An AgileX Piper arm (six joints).
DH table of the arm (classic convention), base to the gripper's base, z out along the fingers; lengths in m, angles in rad. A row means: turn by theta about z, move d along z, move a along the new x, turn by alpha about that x. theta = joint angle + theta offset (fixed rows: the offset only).
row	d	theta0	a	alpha
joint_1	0.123	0	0	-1.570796
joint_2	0	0.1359	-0.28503	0
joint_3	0	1.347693	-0.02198	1.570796
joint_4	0.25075	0	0	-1.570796
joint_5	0	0	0	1.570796
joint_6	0.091	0	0	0
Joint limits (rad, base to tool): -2.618..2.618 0..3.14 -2.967..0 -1.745..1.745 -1.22..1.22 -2.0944..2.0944
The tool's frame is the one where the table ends.
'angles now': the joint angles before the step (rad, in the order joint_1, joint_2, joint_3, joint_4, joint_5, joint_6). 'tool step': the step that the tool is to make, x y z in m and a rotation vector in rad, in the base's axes. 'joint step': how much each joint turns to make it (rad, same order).
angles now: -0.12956 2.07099 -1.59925 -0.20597 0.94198 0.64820
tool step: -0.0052 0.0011 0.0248 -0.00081 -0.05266 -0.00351
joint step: -0.00003 -0.05826 0.00008 0.00686 0.00597 -0.00003
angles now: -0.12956 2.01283 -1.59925 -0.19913 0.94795 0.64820
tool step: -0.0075 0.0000 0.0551 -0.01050 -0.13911 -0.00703
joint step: -0.00359 -0.10162 -0.04379 0.00830 0.00627 0.00020
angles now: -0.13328 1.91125 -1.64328 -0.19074 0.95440 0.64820
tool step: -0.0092 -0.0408 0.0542 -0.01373 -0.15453 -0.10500
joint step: -0.10199 -0.04928 -0.11526 0.01514 0.01032 -0.00018
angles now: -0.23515 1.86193 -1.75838 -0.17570 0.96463 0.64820
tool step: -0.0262 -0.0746 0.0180 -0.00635 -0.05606 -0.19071
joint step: -0.19028 -0.00263 -0.05707 0.01225 0.00473 -0.00019
